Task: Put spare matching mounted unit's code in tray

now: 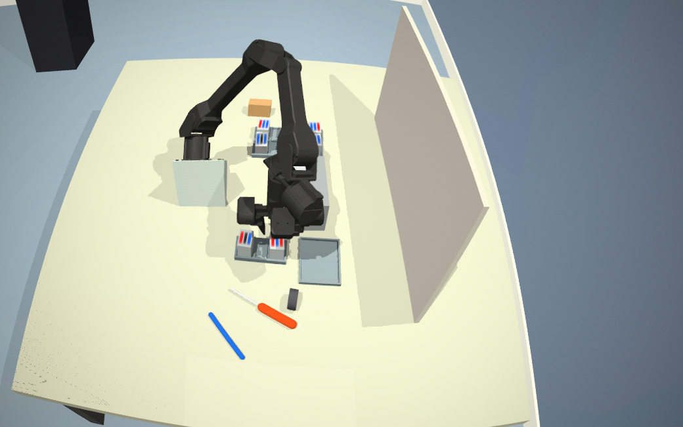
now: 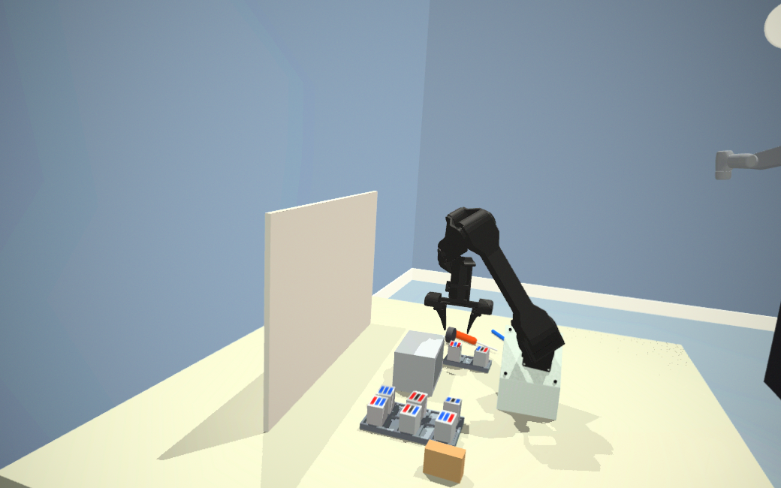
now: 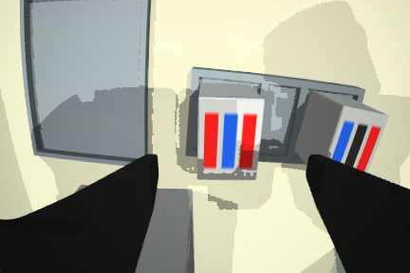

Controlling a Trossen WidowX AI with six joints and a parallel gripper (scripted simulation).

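My gripper tip is now 4 cm past the rack and 8 cm above it. Round my gripper tip: mounted unit: 6 cm ahead, 16 cm to the left, 4 cm below; grey tray: 10 cm ahead, 2 cm to the right, 8 cm below; black tape roll: 4 cm ahead, 13 cm to the right, 6 cm below.
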